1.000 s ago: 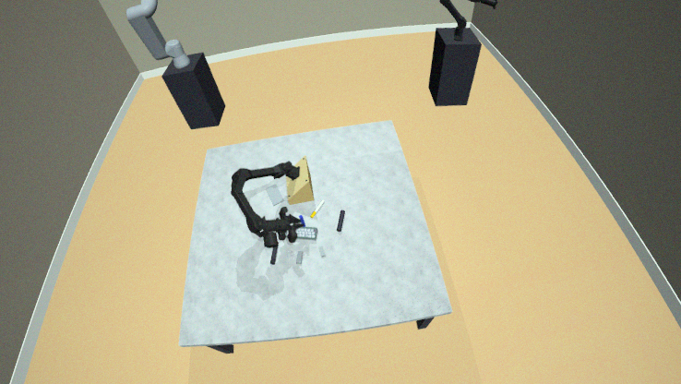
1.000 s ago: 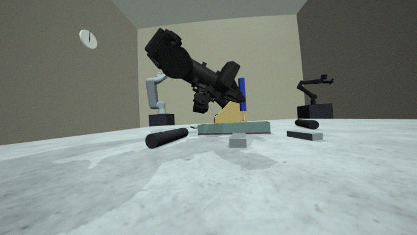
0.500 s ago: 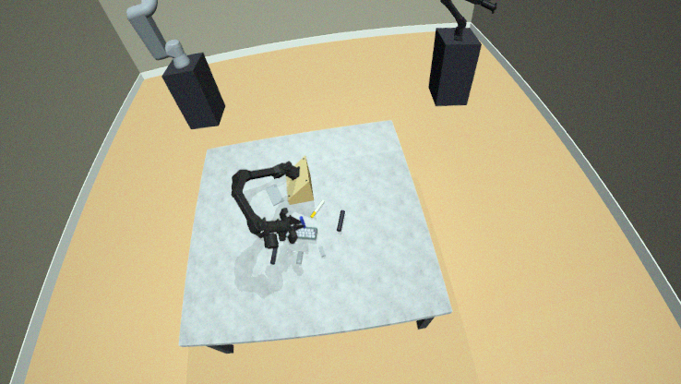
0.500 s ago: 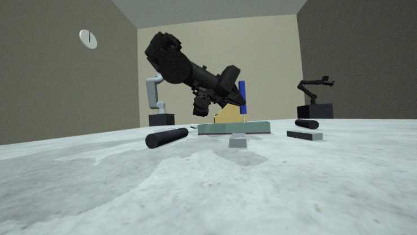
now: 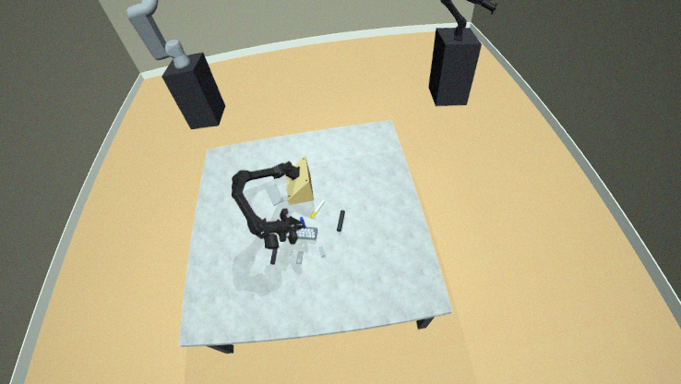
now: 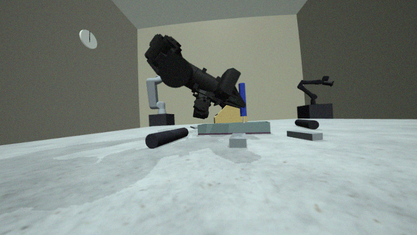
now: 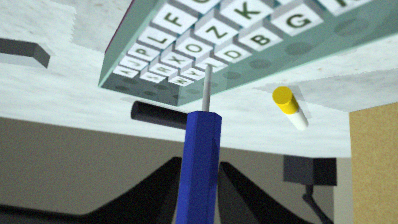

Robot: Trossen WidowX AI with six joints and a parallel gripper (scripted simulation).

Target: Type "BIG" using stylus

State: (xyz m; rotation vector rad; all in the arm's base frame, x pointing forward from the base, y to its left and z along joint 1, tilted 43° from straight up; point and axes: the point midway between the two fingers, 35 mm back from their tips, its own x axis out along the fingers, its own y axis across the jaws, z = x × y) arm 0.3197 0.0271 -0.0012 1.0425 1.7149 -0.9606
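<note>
Right now the yellow-capped white marker is 120 mm behind my gripper tip, 60 mm below it and 50 mm to the left of it. Round my gripper tip: blue stylus: 10 mm below; then thin grey stylus tip: 50 mm below.
</note>
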